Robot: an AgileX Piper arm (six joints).
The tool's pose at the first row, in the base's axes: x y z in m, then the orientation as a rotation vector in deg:
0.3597 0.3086 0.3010 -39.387 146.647 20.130
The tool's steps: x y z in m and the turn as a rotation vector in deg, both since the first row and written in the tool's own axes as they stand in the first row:
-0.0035 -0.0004 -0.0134 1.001 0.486 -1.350
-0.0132 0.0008 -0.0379 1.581 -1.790 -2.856
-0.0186 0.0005 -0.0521 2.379 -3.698 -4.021
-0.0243 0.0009 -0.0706 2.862 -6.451 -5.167
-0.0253 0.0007 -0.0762 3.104 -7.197 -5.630
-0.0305 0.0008 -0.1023 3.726 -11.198 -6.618
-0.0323 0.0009 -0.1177 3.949 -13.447 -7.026
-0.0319 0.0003 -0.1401 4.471 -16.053 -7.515
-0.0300 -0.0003 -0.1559 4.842 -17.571 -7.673
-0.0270 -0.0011 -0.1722 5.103 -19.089 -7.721
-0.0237 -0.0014 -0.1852 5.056 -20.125 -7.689
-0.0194 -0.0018 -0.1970 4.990 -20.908 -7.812
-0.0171 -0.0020 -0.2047 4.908 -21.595 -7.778
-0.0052 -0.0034 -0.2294 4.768 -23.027 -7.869
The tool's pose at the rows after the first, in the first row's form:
0.3577 0.3049 0.3142 -40.882 146.519 18.252
0.3555 0.3012 0.3402 -41.743 143.714 17.608
0.3545 0.2981 0.3551 -42.203 141.401 16.706
0.3519 0.2942 0.3739 -42.429 138.311 16.437
0.3507 0.2925 0.3791 -42.628 137.403 16.175
0.3450 0.2854 0.4042 -42.132 133.229 16.096
0.3407 0.2808 0.4183 -41.717 130.952 16.245
0.3324 0.2722 0.4373 -41.159 128.307 16.083
0.3255 0.2653 0.4499 -40.664 126.822 15.946
0.3176 0.2577 0.4623 -40.085 125.388 15.974
0.3104 0.2515 0.4718 -39.694 124.440 16.278
0.3030 0.2452 0.4798 -39.576 123.658 16.496
0.2985 0.2414 0.4852 -39.320 123.034 16.758
0.2810 0.2266 0.5004 -38.958 121.662 17.212

